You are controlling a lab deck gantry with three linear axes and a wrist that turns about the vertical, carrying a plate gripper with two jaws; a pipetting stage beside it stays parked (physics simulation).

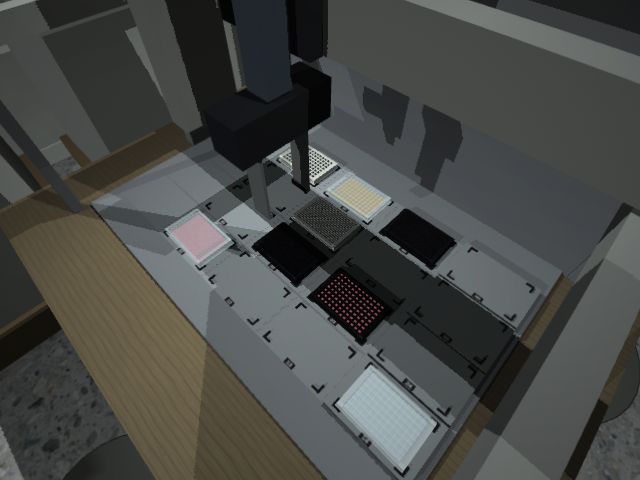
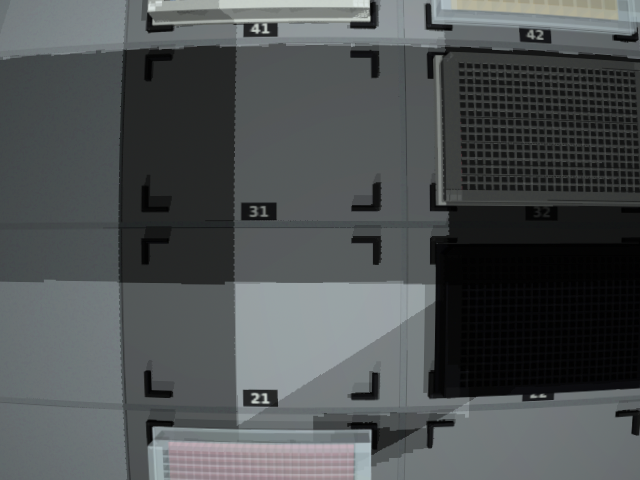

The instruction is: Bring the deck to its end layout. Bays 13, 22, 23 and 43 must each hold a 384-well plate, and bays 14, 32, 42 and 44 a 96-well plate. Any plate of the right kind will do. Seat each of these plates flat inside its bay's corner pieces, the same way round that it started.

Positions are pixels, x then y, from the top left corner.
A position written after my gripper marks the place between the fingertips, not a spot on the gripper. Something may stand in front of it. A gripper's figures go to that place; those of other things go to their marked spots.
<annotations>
My gripper point(image 1: 283, 199): 0.61 m from the lens. A black 384-well plate point(image 1: 417, 236) is 0.77 m from the lens. A clear 96-well plate point(image 1: 391, 421): 0.60 m from the lens. The marked spots on the black 384-well plate and the clear 96-well plate are 0.36 m apart.
</annotations>
